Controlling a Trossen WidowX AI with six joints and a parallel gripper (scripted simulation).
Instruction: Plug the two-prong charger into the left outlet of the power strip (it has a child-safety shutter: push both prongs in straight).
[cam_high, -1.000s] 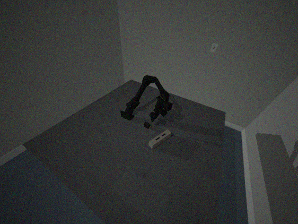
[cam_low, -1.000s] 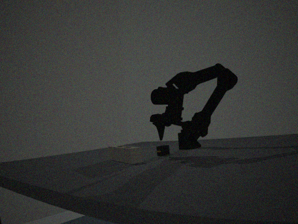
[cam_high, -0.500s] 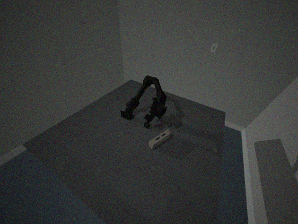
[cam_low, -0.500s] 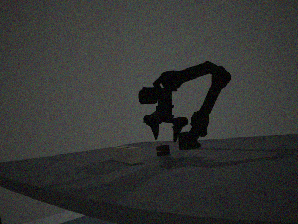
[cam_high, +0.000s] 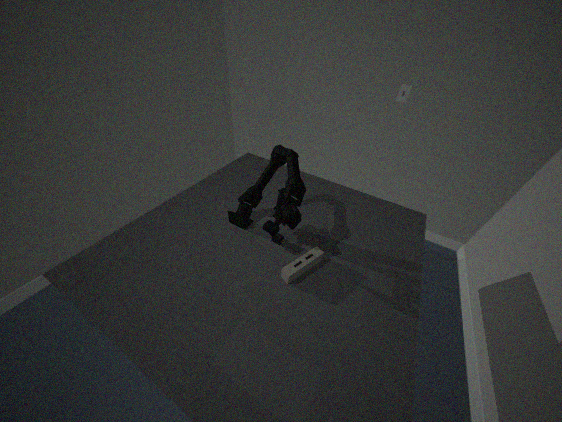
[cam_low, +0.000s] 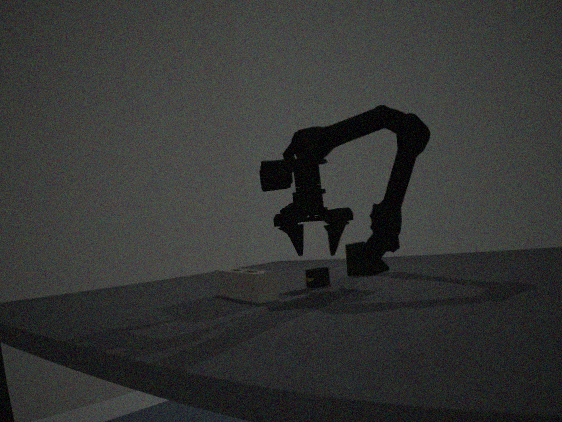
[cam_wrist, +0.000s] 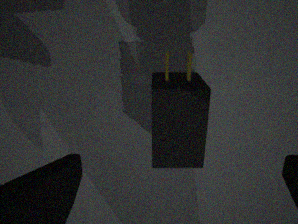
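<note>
The charger is 5 cm below my gripper tip and 2 cm ahead of it.
</note>
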